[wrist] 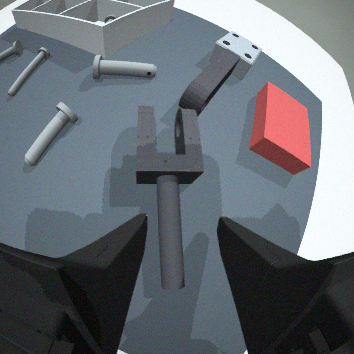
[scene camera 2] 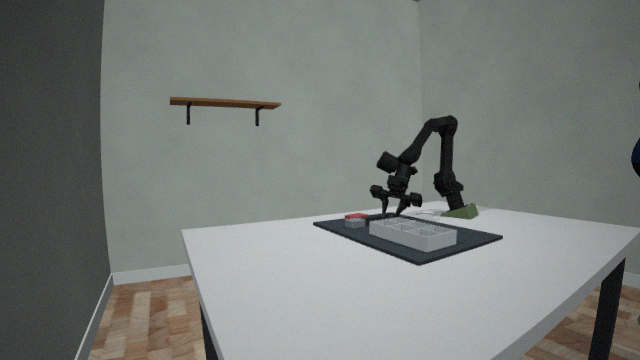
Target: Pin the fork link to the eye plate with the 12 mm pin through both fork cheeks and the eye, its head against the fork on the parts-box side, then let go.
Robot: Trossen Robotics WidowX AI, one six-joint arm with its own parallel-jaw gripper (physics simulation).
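Pixels of known places: gripper, fingertip midpoint: point(wrist: 182, 222) point(scene camera 2: 388, 216); arm's base at its link origin: point(scene camera 2: 457, 208).
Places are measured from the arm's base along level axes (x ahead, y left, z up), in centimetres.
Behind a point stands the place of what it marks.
Note:
The dark fork link point(wrist: 169, 167) @[y -10.5, x 29.5, z 0.8 cm] lies on the mat in the wrist view, its two cheeks pointing away from the gripper and its round shank toward it. The eye plate point(wrist: 212, 80) stands just beyond the right cheek, with a light four-hole base and a dark arm; the fork is not around it. Several grey headed pins lie loose: a thick one with a cross hole point(wrist: 127, 69) @[y -4.5, x 36.0, z -0.5 cm], another thick one point(wrist: 49, 135) @[y -2.7, x 28.8, z -0.6 cm], and a thin one point(wrist: 29, 71) @[y 4.9, x 33.3, z -1.0 cm]. Which is 12 mm I cannot tell. My gripper point(wrist: 182, 222) @[y -12.4, x 27.6, z -0.9 cm] point(scene camera 2: 390, 215) @[y -12.4, x 27.6, z -0.9 cm] is partly open and empty, its fingertips on either side above the shank.
A light grey parts box point(wrist: 65, 27) @[y 4.6, x 38.7, z 0.6 cm] point(scene camera 2: 400, 237) @[y 9.3, x 50.5, z 0.1 cm] with compartments stands on the dark mat point(wrist: 250, 200) @[y -16.6, x 30.8, z -1.6 cm] point(scene camera 2: 420, 260) @[y 19.7, x 57.7, z -1.6 cm]. A red block point(wrist: 281, 129) @[y -17.0, x 36.3, z 0.5 cm] point(scene camera 2: 356, 216) @[y -15.9, x 40.1, z 0.5 cm] lies right of the eye plate. A green wedge point(scene camera 2: 462, 212) @[y 4.3, x 5.0, z -0.3 cm] sits by the arm's base. A wooden shelf point(scene camera 2: 225, 103) is on the wall.

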